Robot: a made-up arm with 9 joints. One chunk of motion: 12 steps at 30 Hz.
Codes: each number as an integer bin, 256 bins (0 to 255) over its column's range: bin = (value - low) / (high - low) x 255, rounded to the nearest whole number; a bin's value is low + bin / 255 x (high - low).
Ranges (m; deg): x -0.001..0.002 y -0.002..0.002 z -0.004..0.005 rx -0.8..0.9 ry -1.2..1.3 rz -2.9..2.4
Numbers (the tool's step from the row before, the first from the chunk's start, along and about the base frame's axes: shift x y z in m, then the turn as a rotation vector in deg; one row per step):
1: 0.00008 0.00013 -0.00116 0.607 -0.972 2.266
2: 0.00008 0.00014 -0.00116 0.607 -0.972 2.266
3: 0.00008 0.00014 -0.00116 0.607 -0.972 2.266
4: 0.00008 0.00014 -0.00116 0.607 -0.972 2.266
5: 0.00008 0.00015 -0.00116 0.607 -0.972 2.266
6: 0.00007 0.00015 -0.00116 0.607 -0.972 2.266
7: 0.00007 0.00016 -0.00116 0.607 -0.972 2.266
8: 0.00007 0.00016 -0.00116 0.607 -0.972 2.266
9: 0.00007 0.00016 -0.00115 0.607 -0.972 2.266
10: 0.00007 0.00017 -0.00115 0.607 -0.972 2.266
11: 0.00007 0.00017 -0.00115 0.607 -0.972 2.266
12: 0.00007 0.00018 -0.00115 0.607 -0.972 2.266
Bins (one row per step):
1: 92 136 80 211 23 249
2: 92 136 80 211 23 249
3: 92 136 80 211 23 249
4: 92 136 80 211 23 249
5: 92 137 80 211 23 249
6: 91 137 80 211 23 249
7: 91 138 80 211 23 249
8: 91 138 80 211 23 249
9: 91 138 81 211 23 249
10: 91 138 81 211 23 249
11: 91 138 81 211 23 249
12: 91 139 81 211 23 249

